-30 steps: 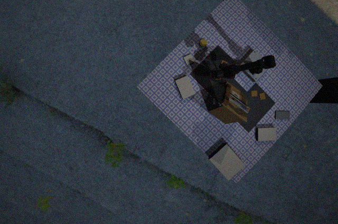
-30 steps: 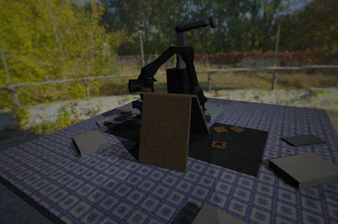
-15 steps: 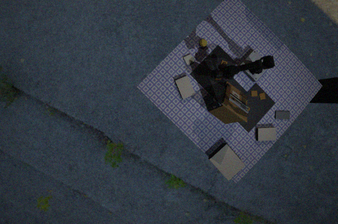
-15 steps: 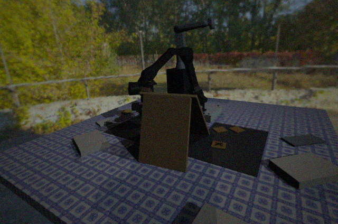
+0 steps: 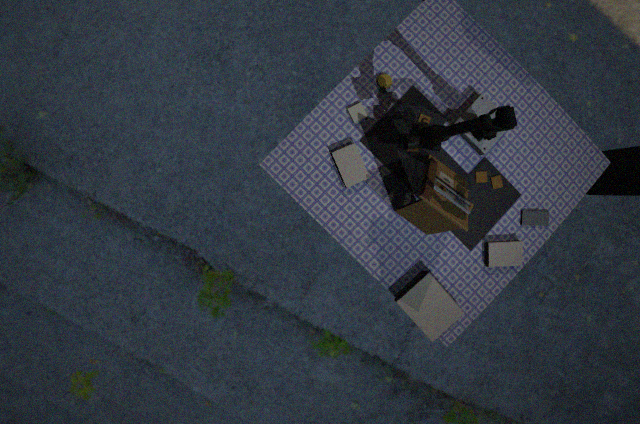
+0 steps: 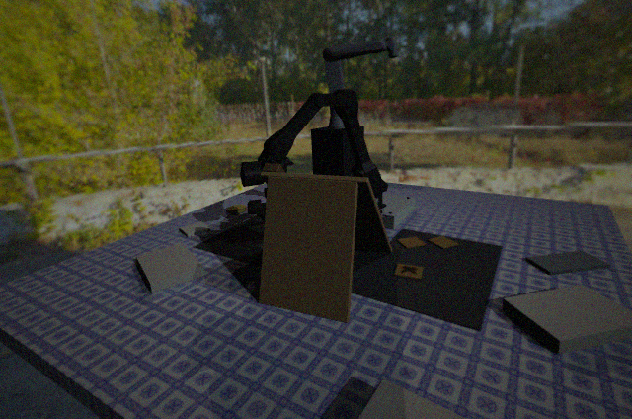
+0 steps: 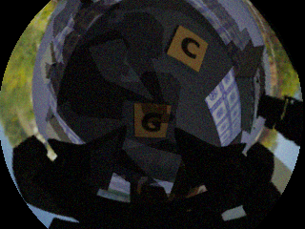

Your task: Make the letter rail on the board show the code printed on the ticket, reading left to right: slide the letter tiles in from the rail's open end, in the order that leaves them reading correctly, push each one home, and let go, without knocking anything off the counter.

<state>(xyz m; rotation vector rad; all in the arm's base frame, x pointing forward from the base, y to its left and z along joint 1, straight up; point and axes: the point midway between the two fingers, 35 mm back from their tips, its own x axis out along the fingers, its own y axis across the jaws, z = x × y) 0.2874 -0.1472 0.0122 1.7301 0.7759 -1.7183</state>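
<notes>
The letter tile marked g is 20 mm below my gripper tip. Round my gripper tip: orange tile marked c (120 mm behind, 60 mm to the right, 20 mm below); then letter tile marked f (70 mm ahead, 200 mm to the left, 150 mm above); then dark mat (80 mm behind, 170 mm to the left, 20 mm below).
</notes>
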